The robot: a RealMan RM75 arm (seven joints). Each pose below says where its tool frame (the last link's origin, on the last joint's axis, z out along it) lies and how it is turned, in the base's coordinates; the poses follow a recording.
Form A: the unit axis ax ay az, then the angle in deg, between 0 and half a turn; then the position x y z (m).
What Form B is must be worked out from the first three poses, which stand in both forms.
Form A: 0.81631, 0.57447, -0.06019, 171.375, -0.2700, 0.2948, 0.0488
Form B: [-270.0, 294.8, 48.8], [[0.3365, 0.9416, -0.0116], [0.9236, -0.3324, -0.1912], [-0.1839, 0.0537, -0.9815]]
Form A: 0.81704, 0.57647, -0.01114, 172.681, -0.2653, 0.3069, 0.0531
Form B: [-265.3, 306.9, 53.1], [[0.3378, 0.9396, 0.0553], [0.9367, -0.3299, -0.1169], [-0.0916, 0.0913, -0.9916]]
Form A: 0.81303, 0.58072, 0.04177, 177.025, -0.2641, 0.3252, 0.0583
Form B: [-264.1, 325.2, 58.3], [[0.3225, 0.9415, 0.0980], [0.9458, -0.3246, 0.0063], [0.0377, 0.0907, -0.9952]]
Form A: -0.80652, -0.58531, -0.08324, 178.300, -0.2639, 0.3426, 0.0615
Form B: [-263.9, 342.6, 61.5], [[0.3011, 0.9464, 0.1169], [0.9415, -0.3145, 0.1213], [0.1516, 0.0735, -0.9857]]
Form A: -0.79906, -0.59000, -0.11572, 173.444, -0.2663, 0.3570, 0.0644
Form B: [-266.3, 357.0, 64.4], [[0.2794, 0.9530, 0.1170], [0.9266, -0.2995, 0.2273], [0.2517, 0.0449, -0.9668]]
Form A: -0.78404, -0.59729, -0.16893, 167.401, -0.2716, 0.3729, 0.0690
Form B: [-271.6, 372.9, 69.0], [[0.2387, 0.9622, 0.1314], [0.8885, -0.2710, 0.3704], [0.3920, 0.0283, -0.9195]]
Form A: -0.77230, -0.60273, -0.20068, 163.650, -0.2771, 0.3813, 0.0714
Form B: [-277.1, 381.3, 71.4], [[0.2092, 0.9686, 0.1340], [0.8557, -0.2477, 0.4544], [0.4734, 0.0196, -0.8806]]
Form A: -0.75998, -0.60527, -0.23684, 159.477, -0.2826, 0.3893, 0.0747
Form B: [-282.6, 389.3, 74.7], [[0.1819, 0.9738, 0.1364], [0.8077, -0.2271, 0.5440], [0.5608, 0.0112, -0.8279]]
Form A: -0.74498, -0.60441, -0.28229, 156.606, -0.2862, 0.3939, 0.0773
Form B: [-286.2, 393.9, 77.3], [[0.1466, 0.9756, 0.1633], [0.7515, -0.2172, 0.6230], [0.6433, 0.0314, -0.7650]]
